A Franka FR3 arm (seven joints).
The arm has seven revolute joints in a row. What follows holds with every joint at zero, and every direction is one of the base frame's. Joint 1 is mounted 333 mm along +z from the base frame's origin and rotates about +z. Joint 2 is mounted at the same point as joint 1 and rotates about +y. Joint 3 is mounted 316 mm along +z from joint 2 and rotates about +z. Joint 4 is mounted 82.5 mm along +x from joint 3 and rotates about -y. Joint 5 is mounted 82.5 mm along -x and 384 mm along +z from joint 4 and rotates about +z. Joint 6 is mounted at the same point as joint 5 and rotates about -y. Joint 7 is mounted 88 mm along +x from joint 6 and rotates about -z. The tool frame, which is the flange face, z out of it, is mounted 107 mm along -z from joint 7; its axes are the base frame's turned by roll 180, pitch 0 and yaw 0 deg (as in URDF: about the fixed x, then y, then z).
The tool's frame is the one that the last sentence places.
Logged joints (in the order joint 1, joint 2, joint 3, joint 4, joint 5, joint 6, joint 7), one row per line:
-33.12 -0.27 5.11 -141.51 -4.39 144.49 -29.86
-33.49 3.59 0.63 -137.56 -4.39 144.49 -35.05
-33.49 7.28 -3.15 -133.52 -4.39 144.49 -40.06
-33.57 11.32 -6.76 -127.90 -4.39 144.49 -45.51
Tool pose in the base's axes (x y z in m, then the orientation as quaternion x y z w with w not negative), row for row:
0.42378 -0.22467 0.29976 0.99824 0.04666 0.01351 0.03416
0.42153 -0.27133 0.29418 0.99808 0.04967 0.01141 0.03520
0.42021 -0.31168 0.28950 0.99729 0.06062 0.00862 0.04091
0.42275 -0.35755 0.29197 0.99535 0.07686 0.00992 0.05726
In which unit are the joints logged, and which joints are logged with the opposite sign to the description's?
The joints are logged in degrees. Opposite sign: none.
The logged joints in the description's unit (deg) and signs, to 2 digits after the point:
-33.12 -0.27 5.11 -141.51 -4.39 144.49 -29.86
-33.49 3.59 0.63 -137.56 -4.39 144.49 -35.05
-33.49 7.28 -3.15 -133.52 -4.39 144.49 -40.06
-33.57 11.32 -6.76 -127.90 -4.39 144.49 -45.51

